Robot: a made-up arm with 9 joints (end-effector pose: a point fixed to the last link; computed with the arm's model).
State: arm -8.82 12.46 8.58 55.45 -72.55 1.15 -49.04 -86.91 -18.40
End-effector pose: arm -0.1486 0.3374 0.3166 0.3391 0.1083 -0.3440 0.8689
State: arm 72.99 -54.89 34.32 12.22 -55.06 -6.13 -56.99 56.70 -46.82
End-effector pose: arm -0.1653 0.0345 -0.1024 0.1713 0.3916 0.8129 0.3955
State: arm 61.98 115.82 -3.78 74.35 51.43 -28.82 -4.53 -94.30 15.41
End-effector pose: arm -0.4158 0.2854 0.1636 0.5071 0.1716 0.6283 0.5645
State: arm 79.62 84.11 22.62 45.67 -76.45 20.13 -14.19 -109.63 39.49
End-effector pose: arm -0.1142 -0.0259 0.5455 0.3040 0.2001 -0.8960 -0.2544
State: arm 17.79 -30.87 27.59 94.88 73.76 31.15 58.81 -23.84 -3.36
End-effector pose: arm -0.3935 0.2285 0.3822 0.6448 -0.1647 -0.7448 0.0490
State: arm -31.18 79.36 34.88 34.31 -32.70 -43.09 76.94 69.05 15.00
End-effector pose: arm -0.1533 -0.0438 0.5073 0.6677 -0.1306 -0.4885 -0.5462
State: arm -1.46 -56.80 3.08 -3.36 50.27 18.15 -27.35 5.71 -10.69
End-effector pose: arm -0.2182 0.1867 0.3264 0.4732 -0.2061 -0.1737 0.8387
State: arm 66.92 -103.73 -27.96 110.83 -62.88 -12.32 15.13 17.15 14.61
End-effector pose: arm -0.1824 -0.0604 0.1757 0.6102 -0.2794 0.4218 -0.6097
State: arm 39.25 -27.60 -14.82 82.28 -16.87 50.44 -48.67 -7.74 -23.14
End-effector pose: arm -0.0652 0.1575 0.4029 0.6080 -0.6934 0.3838 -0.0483
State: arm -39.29 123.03 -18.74 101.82 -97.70 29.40 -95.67 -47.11 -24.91
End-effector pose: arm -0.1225 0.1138 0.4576 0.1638 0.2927 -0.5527 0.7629
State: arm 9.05 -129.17 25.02 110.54 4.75 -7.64 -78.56 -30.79 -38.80
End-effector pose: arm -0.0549 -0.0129 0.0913 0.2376 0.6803 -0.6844 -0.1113
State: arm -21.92 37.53 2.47 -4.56 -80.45 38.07 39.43 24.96 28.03
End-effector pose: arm -0.3858 0.2763 0.3102 0.7208 -0.1930 0.2318 0.6241
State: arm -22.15 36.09 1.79 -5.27 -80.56 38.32 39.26 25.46 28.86
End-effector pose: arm -0.3900 0.2746 0.3021 0.7226 -0.2146 0.2240 0.6177
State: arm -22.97 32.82 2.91 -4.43 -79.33 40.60 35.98 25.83 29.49
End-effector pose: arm -0.3858 0.2733 0.2907 0.7193 -0.2459 0.2031 0.6172
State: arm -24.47 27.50 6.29 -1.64 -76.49 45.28 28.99 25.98 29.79
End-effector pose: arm -0.3694 0.2728 0.2754 0.7102 -0.2882 0.1680 0.6200
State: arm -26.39 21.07 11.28 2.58 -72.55 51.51 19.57 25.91 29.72
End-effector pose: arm -0.3412 0.2723 0.2566 0.6977 -0.3406 0.1262 0.6174
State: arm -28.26 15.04 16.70 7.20 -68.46 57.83 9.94 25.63 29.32
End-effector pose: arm -0.3069 0.2703 0.2377 0.6834 -0.3975 0.0885 0.6059
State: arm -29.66 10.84 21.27 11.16 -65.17 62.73 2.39 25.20 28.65
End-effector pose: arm -0.2763 0.2668 0.2236 0.6691 -0.4447 0.0649 0.5919
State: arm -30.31 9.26 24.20 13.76 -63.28 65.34 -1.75 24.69 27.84
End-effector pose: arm -0.2564 0.2646 0.2174 0.6611 -0.4666 0.0593 0.5846
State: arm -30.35 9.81 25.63 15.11 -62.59 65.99 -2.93 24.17 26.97
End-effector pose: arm -0.2471 0.2650 0.2175 0.6614 -0.4627 0.0671 0.5865
